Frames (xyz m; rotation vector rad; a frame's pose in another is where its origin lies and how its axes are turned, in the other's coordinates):
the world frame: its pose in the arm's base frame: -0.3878 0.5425 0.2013 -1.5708 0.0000 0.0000
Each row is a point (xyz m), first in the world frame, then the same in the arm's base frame.
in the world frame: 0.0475 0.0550 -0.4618
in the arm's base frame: -0.3403 0.0807 0.1463
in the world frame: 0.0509 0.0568 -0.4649
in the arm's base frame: -0.3369 0.0776 0.1445
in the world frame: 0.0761 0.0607 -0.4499
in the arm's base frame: -0.3117 0.0926 0.1406
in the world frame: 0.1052 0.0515 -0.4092
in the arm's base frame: -0.2826 0.1333 0.1498
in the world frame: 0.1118 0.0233 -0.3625
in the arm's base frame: -0.2760 0.1800 0.1780
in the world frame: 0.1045 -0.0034 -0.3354
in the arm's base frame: -0.2833 0.2071 0.2047
